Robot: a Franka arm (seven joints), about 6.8 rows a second.
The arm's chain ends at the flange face. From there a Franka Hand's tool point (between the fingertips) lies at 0.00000 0.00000 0.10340 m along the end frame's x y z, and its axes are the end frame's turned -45 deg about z.
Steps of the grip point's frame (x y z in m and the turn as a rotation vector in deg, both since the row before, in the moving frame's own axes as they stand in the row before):
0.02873 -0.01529 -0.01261 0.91 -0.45 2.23
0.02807 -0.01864 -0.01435 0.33 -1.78 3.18
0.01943 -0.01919 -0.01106 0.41 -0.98 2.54
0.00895 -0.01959 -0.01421 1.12 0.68 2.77
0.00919 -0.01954 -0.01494 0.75 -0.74 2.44
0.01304 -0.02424 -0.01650 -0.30 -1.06 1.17
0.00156 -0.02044 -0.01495 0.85 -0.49 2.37
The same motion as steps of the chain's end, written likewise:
0.01123 -0.03051 -0.01259 0.33 -0.96 2.23
0.00941 -0.03480 -0.01430 -1.03 -1.49 3.18
0.00196 -0.02800 -0.01104 -0.40 -0.98 2.54
-0.00702 -0.01787 -0.01418 1.27 -0.31 2.77
-0.00542 -0.02026 -0.01492 0.01 -1.05 2.44
-0.00693 -0.02809 -0.01648 -0.96 -0.54 1.17
-0.01165 -0.01506 -0.01493 0.25 -0.95 2.37

